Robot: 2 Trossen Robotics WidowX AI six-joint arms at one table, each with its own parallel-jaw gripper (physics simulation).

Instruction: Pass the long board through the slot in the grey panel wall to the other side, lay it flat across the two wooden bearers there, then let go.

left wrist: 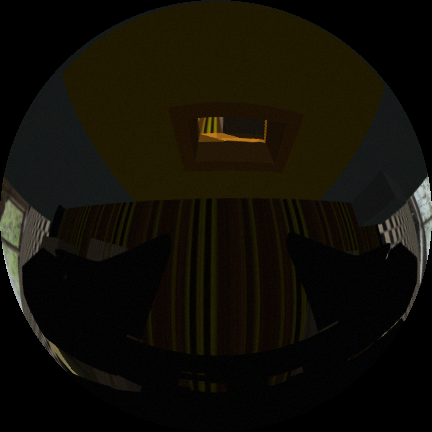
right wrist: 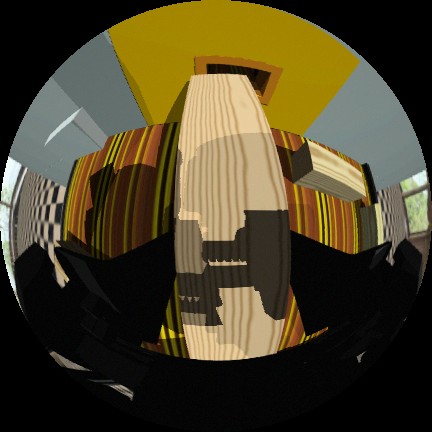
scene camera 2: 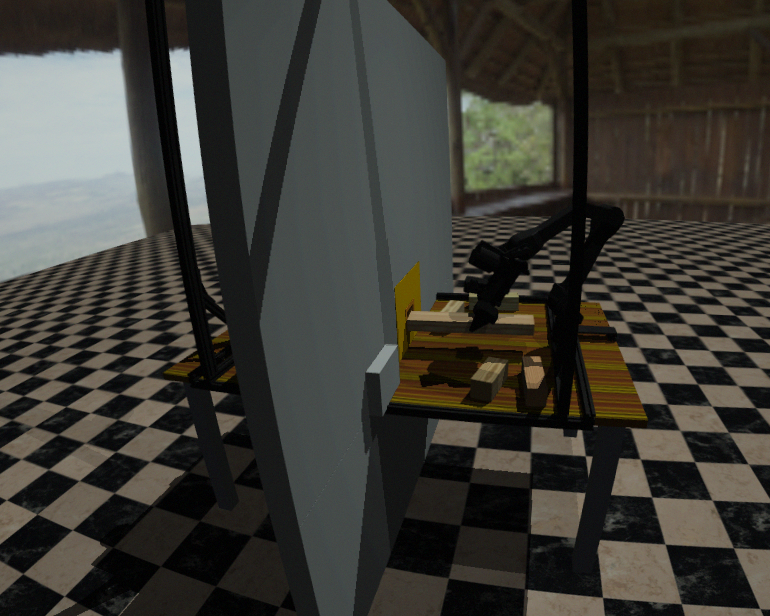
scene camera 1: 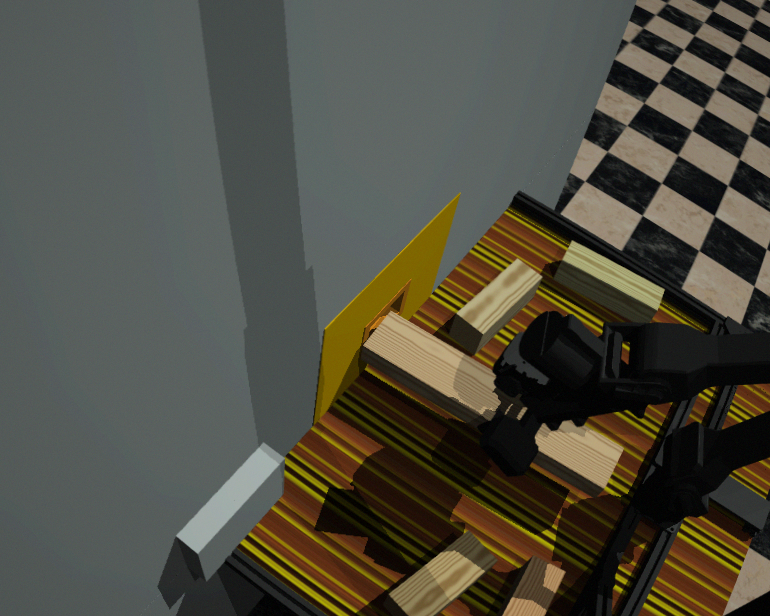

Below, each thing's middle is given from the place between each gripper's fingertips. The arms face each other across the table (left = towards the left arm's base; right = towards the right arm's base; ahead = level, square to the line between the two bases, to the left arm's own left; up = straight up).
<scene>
Now: the grey block [scene camera 1: 226, 519] 31 cm behind my left hand and 9 cm to the right of it.
Right now the grey block is 29 cm behind my right hand, 21 cm to the left of it and 2 cm below it.
</scene>
